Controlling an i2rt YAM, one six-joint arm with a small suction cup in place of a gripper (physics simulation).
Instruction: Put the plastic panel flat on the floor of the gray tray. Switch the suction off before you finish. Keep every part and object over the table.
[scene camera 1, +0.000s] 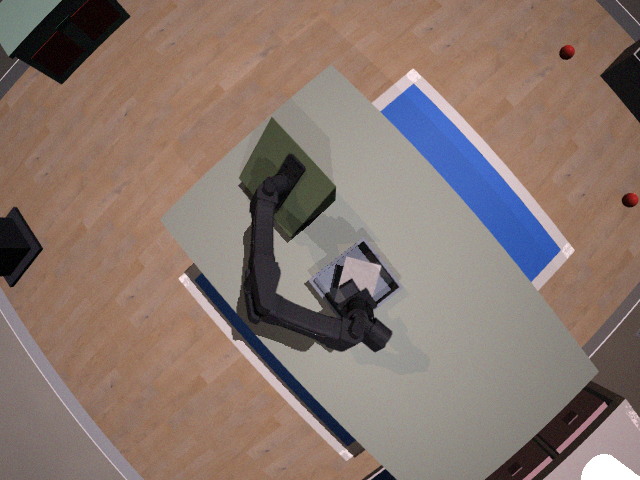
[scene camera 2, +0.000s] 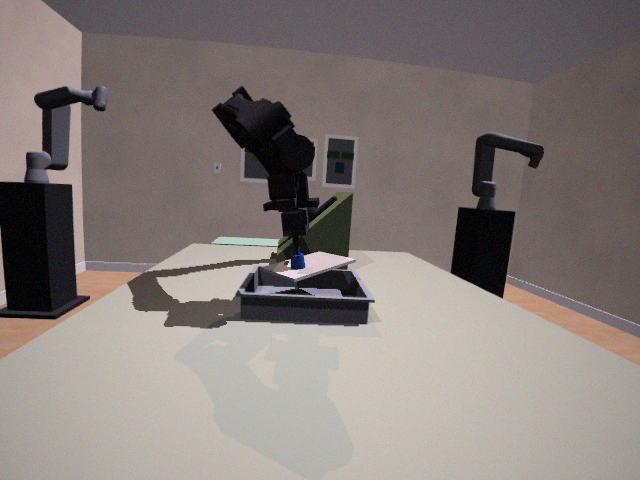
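Where they show: hand, its tool point: (scene camera 2: 298, 272); arm's base, origin of its link: (scene camera 1: 284, 182) (scene camera 2: 313, 218).
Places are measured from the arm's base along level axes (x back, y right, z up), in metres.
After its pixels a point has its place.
Note:
The pale pink plastic panel (scene camera 1: 361, 272) {z -0.059, x -0.381, y 0.017 m} (scene camera 2: 321, 261) {z -0.061, x -0.398, y 0.025 m} is over the gray tray (scene camera 1: 394, 290) {z -0.107, x -0.513, y -0.026 m} (scene camera 2: 305, 310) {z -0.128, x -0.508, y 0.065 m}, tilted and turned at an angle to its walls. In the scene camera 2 view it is at about rim height or a little above, and its near corner is lower than its right corner. My gripper (scene camera 2: 297, 261), a blue suction cup, is on the panel's top face towards its left part and holds it. In the scene camera 1 view the arm's wrist hides the cup and part of the panel.
A green wedge-shaped block (scene camera 1: 315, 191) {z 0.046, x -0.098, y -0.047 m} (scene camera 2: 336, 227) {z -0.014, x -0.135, y -0.054 m} carries the arm's base on the table (scene camera 1: 439, 310) {z -0.150, x -0.698, y -0.101 m} (scene camera 2: 465, 387) {z -0.151, x -0.721, y -0.121 m}. A blue panel with a white border (scene camera 1: 465, 170) runs beside the table. Two other arms stand on black pedestals (scene camera 2: 46, 248) (scene camera 2: 481, 248) away from the table.

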